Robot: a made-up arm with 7 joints. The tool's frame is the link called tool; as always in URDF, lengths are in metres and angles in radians. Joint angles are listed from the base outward.
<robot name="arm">
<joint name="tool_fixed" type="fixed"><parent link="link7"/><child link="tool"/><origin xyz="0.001 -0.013 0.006" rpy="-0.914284 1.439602 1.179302"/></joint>
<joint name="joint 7" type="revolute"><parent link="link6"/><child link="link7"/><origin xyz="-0.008 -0.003 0.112"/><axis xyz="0 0 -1"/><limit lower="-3.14" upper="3.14"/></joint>
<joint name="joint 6" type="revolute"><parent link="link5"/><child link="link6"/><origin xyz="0.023 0 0.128"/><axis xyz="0 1 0"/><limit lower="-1.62" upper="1.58"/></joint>
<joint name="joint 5" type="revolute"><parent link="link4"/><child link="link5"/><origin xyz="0.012 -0.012 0.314"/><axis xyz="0 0 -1"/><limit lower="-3.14" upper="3.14"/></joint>
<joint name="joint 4" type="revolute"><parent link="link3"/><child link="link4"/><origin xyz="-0.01 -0.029 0.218"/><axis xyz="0 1 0"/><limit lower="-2.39" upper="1.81"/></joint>
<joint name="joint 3" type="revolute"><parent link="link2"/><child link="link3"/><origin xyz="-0.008 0.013 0.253"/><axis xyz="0 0 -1"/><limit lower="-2.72" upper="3.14"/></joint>
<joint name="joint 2" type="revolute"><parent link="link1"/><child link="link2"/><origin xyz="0.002 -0.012 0.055"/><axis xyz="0 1 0"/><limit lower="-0.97" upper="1.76"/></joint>
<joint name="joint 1" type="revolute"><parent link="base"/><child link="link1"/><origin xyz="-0.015 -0.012 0.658"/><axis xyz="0 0 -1"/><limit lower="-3.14" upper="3.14"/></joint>
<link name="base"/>
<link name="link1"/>
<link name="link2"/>
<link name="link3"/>
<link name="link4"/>
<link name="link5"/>
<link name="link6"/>
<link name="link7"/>
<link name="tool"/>
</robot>
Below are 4 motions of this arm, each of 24 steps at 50 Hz.
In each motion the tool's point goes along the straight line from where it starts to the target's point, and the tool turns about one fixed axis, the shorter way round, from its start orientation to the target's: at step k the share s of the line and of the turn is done. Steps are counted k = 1, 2, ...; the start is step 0. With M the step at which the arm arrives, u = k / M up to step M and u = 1 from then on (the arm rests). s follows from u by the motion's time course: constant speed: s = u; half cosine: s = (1 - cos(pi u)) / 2; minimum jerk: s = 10 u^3 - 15 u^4 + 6 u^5.
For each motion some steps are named. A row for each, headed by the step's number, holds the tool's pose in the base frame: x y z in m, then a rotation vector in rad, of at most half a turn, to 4 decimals.
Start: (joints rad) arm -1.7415 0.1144 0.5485 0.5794 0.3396 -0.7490 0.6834
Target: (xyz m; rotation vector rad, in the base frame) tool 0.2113 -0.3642 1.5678 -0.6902 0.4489 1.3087
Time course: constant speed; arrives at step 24
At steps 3, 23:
3: 0.0957 0.2033 1.6165 -1.7713 0.5258 1.4618
23: 0.2058 -0.3372 1.5701 -0.7401 0.4542 1.3209

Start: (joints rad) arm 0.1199 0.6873 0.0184 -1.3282 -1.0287 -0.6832 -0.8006
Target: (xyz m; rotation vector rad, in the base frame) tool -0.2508 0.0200 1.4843 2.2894 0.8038 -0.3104
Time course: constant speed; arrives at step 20
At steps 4, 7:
4: -0.0993 -0.0647 1.5094 2.4333 0.8565 -0.5354
7: -0.1277 -0.0488 1.5047 2.4074 0.8470 -0.4920

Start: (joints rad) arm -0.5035 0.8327 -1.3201 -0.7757 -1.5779 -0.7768 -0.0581
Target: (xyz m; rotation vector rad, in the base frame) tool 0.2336 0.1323 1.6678 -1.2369 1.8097 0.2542
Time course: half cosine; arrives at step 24
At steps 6, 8, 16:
6: 0.6553 -0.0014 1.3451 -0.1797 2.9591 -0.7827
8: 0.6041 0.0149 1.3843 -0.3544 2.8612 -0.6394
16: 0.3571 0.0932 1.5733 -1.0130 2.2123 -0.0138

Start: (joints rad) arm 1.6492 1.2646 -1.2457 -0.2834 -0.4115 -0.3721 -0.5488
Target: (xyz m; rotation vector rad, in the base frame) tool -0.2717 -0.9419 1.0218 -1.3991 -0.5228 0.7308
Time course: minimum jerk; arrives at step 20
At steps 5, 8, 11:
5: -0.2654 -0.9496 1.0175 -1.3535 -0.4739 0.8389
8: -0.2669 -0.9478 1.0185 -1.3647 -0.4857 0.8133
11: -0.2688 -0.9454 1.0198 -1.3788 -0.5007 0.7801

